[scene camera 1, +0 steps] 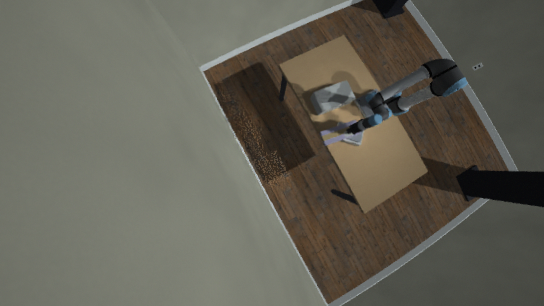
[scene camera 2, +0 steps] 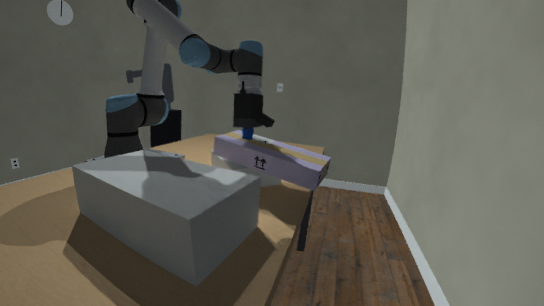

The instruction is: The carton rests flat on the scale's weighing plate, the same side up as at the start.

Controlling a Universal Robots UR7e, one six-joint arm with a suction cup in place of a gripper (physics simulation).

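Frame: origin at the arm's base, x ahead, y left, z up, level; millimetres.
Seen in the pictures: end effector, tool point: (scene camera 2: 247,141).
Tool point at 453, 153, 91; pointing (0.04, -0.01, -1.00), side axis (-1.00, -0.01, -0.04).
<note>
Pixels of each thing's top centre, then the offset from my tool point to it, as dx, dy, dz. Level surfaces: height alone.
- pale scale, middle of its top: (scene camera 2: 243,152) (scene camera 1: 351,132) -27, +27, -45
- large grey box, middle of its top: (scene camera 2: 156,171) (scene camera 1: 334,95) -22, -354, -12
- wooden table, its level: dz -124
The lilac carton (scene camera 1: 333,140) (scene camera 2: 280,165) with tan tape lies on the pale scale (scene camera 1: 354,139) (scene camera 2: 220,160). Its long end reaches out past the scale toward the table edge. Its up-arrows point up in scene camera 2. My gripper (scene camera 2: 247,133), a blue suction cup under a black tool body, touches the carton's top near the end over the scale and is shut on the carton. In scene camera 1 the tool covers that end. The carton hides most of the weighing plate, and I cannot tell whether there is a gap beneath the carton.
A large grey box (scene camera 1: 334,98) (scene camera 2: 150,212) stands on the wooden table (scene camera 1: 387,165) (scene camera 2: 30,200), beside the carton with a gap between. The table edge runs under the carton's overhanging end. The arm's base stands on the opposite side. A black post (scene camera 1: 505,185) stands off the table.
</note>
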